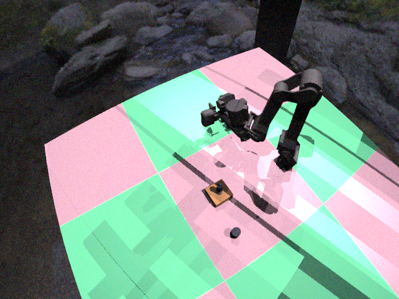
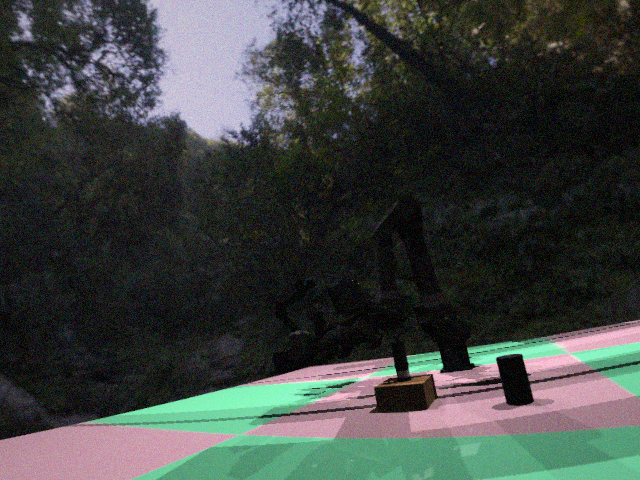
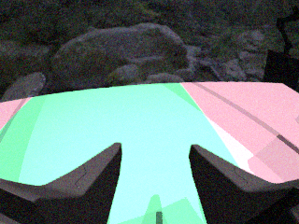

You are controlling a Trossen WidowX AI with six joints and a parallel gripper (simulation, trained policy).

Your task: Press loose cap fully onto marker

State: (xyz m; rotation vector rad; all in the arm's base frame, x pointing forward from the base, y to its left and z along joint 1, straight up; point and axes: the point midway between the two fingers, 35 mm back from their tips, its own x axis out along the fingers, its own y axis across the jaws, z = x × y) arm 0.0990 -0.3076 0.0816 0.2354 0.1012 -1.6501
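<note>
My gripper tip is 450 mm to the right of the dark cap, 220 mm short of it and 50 mm above it. Also, from my gripper tip: holder block (310 mm to the left, 180 mm ahead, 60 mm below).
</note>
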